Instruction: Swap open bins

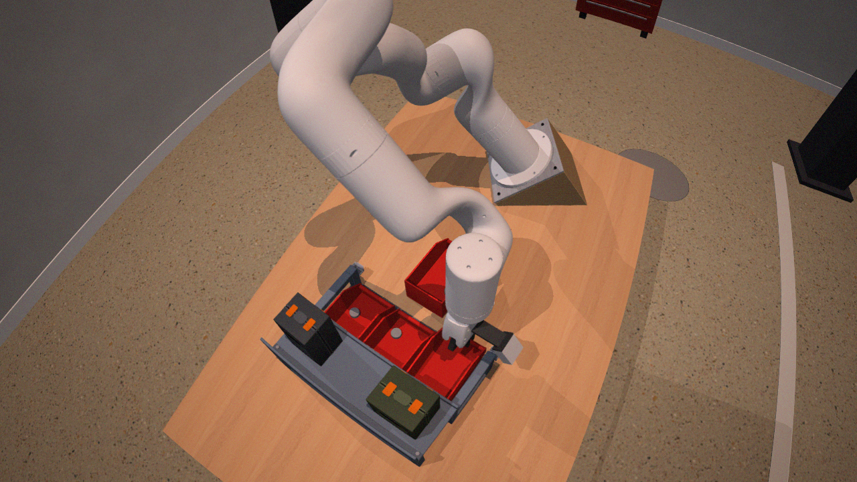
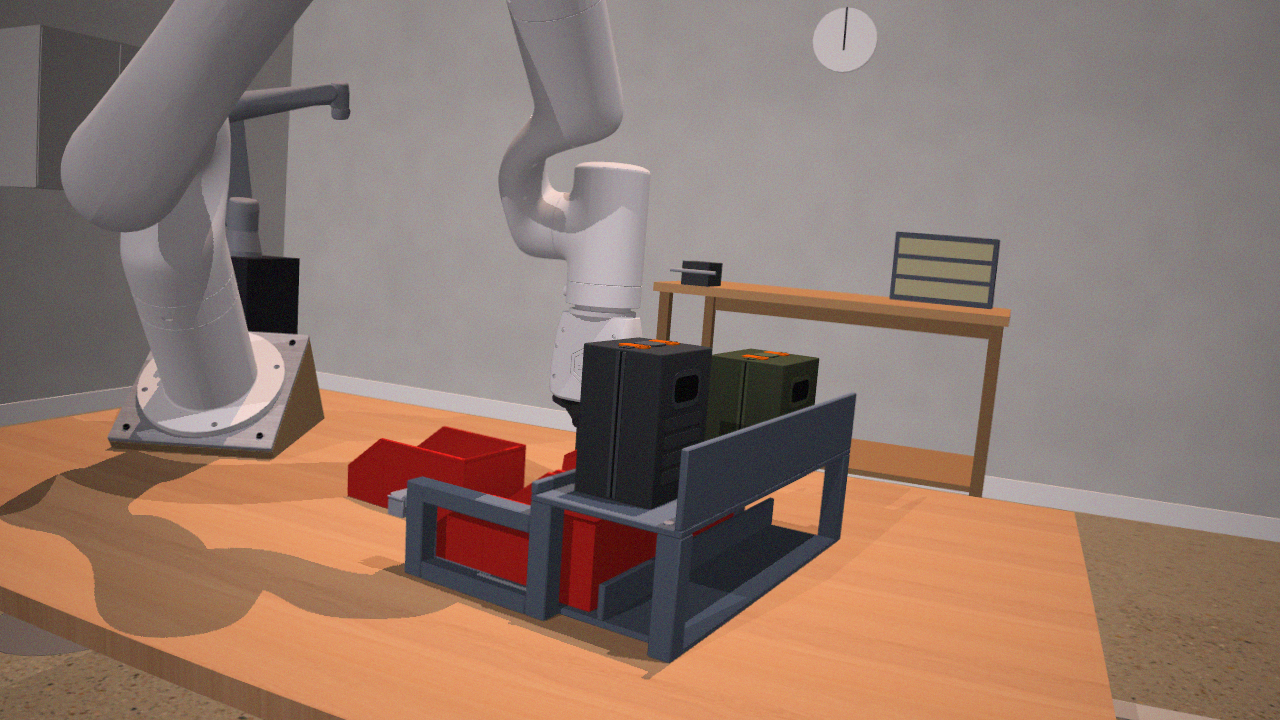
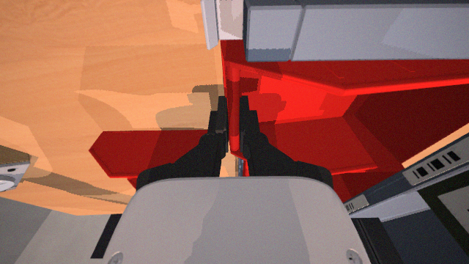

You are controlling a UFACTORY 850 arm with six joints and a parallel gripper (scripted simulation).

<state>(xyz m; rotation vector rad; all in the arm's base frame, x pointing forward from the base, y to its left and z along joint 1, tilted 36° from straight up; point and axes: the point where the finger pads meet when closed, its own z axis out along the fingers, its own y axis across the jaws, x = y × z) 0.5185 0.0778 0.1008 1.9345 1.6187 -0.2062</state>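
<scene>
My hand is 110 mm to the left of the shelf front lip, 60 mm above it and 20 mm past it. From my hand the other things lie so: grey back panel 240 mm ahead, 180 mm to the right, 60 mm above; then black case 270 mm to the right, 130 mm ahead, 90 mm above; then green case 200 mm ahead, 80 mm above, 50 mm to the right.
</scene>
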